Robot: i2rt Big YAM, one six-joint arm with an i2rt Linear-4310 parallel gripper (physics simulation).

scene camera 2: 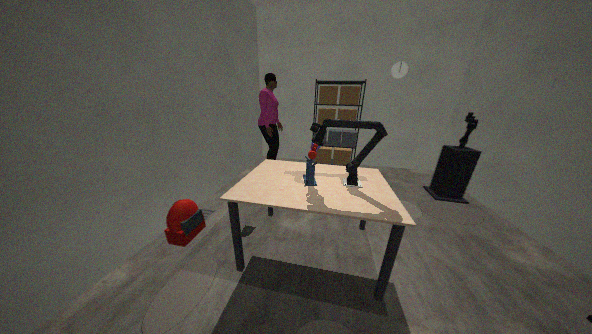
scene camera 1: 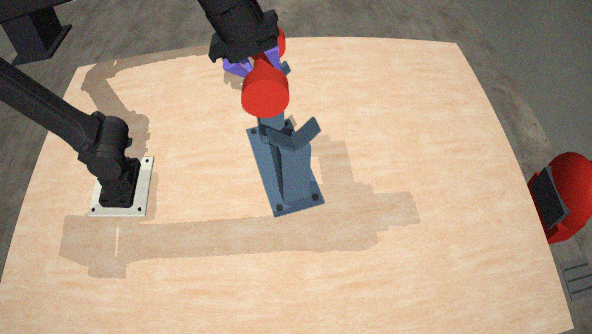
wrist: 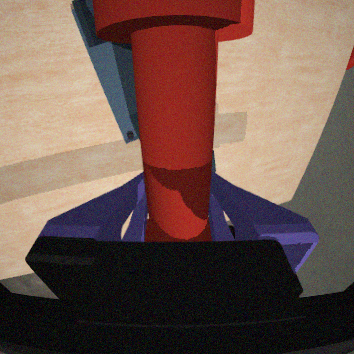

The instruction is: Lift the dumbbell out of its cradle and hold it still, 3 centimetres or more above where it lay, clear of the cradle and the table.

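Frame: origin at the arm's base, x ahead, y left, z up, level; centimetres.
Where they show: gripper, fingertip midpoint: [wrist: 177, 178]; arm's base at its link origin: [scene camera 2: 351, 182] [scene camera 1: 120, 184].
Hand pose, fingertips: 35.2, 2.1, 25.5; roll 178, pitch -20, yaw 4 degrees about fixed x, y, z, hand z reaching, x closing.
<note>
Things, the pixels of their top centre, and the offset from my fingertips, as dx, dy, dz. Level surfaces: height alone.
- red dumbbell at its top centre: [wrist: 219, 220] [scene camera 1: 264, 42] [scene camera 2: 313, 145] -0.6, +2.1, +5.6
- blue-grey cradle at its top centre: [wrist: 166, 110] [scene camera 1: 279, 95] [scene camera 2: 310, 159] +1.3, +2.4, -6.4
- table at its surface level: dz -26.3
The red dumbbell [scene camera 1: 265, 97] [scene camera 2: 312, 154] [wrist: 175, 100] is held by its handle. My gripper [scene camera 1: 257, 64] [scene camera 2: 314, 147] [wrist: 177, 178] is shut on it, with a purple finger on each side of the handle. The blue-grey cradle [scene camera 1: 295, 175] [scene camera 2: 310, 172] [wrist: 110, 75] stands on the table [scene camera 1: 450, 275] [scene camera 2: 260, 192]. In scene camera 1 its near V-shaped fork shows with no dumbbell head in it, and the near head appears above and behind that fork. The far fork is mostly hidden behind the dumbbell, so the gap there and the exact height cannot be told.
The arm's base stands on a white plate [scene camera 1: 95, 202] [scene camera 2: 356, 185], left of the cradle in scene camera 1. A large red object with a dark panel [scene camera 1: 572, 192] [scene camera 2: 184, 220] is beyond the table edge. A person [scene camera 2: 269, 107] stands behind the table.
</note>
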